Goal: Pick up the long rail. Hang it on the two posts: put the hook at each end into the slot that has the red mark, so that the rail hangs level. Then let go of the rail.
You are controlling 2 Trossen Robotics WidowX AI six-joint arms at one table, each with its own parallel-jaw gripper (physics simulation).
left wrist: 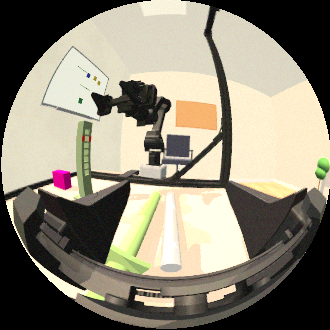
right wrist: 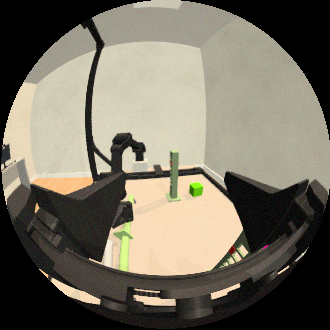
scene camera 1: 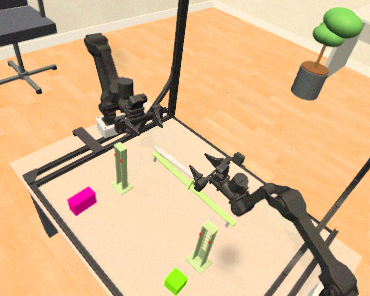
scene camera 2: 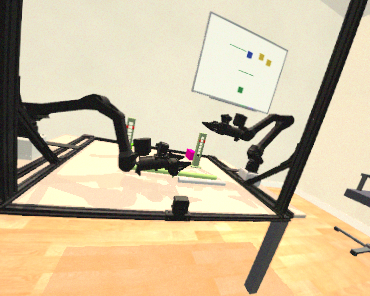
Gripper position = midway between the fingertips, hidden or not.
Observation:
My left gripper (scene camera 1: 197, 159) is open, with nothing in its grasp. Also in view: a white bar (left wrist: 170, 261). My right gripper (scene camera 1: 151, 130) is open, with nothing in its grasp.
My left gripper shows as well in the left wrist view (left wrist: 179, 185) and in scene camera 2 (scene camera 2: 187, 159). My right gripper shows as well in the left wrist view (left wrist: 103, 87) and in the right wrist view (right wrist: 176, 177).

